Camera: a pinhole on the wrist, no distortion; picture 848 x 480 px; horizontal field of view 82.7 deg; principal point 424.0 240.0 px. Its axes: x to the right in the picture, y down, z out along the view. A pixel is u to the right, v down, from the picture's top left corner.
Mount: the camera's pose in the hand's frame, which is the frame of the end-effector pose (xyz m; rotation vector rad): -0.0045 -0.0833 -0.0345 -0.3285 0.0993 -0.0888
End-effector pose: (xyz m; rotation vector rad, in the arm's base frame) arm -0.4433 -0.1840 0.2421 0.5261 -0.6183 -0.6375
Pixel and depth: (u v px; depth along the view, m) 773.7 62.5 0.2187
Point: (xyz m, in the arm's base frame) -0.4973 -0.4210 0.3674
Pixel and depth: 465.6 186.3 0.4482
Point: -0.6564 -0.3363 0.5559
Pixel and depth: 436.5 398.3 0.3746
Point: -0.5354 -0.1896 0.5490
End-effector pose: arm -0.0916 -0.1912 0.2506 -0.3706 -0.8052 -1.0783
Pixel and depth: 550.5 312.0 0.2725
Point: -0.1190 -0.1114 0.4631
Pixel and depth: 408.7 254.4 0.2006
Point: -0.1616 -0.1085 0.3601
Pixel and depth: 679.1 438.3 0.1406
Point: -0.0927 -0.1981 0.3658
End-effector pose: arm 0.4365 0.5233 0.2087 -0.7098 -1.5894 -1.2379
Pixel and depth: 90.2 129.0 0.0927
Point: 0.3780 0.5700 0.1269
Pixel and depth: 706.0 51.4 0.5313
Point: 0.0159 0.9190 0.4661
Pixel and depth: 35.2 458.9 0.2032
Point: 0.5142 0.6975 0.1110
